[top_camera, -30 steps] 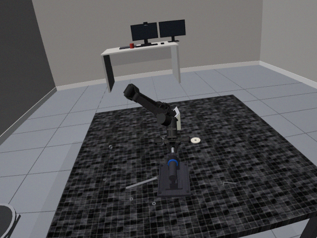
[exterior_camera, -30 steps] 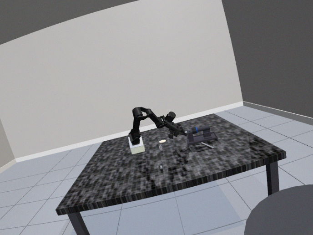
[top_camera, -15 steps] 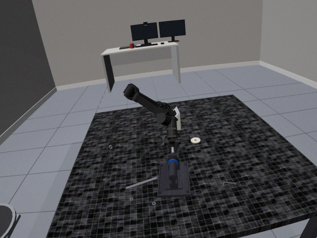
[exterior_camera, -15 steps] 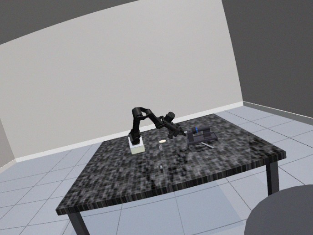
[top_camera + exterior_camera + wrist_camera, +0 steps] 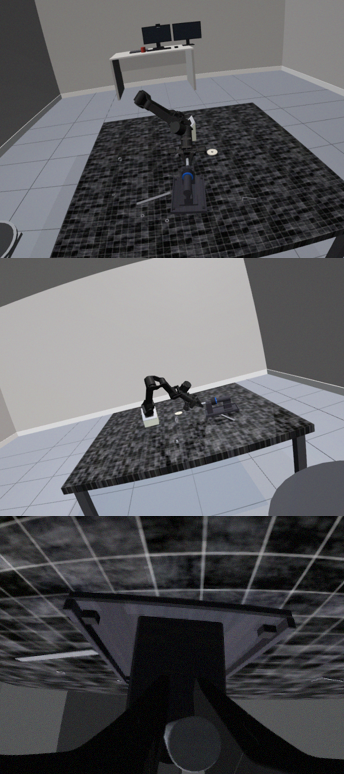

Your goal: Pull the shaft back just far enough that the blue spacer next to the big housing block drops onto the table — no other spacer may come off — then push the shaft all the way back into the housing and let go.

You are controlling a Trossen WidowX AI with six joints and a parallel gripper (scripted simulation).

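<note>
The grey shaft is 3 cm ahead of my gripper tip and 2 cm above it. Round my gripper tip: white disc 18 cm behind, 17 cm to the left, 5 cm below; then blue spacer 9 cm ahead, 2 cm to the right, 2 cm above; then bent key 22 cm to the left, 21 cm ahead, 5 cm below.
</note>
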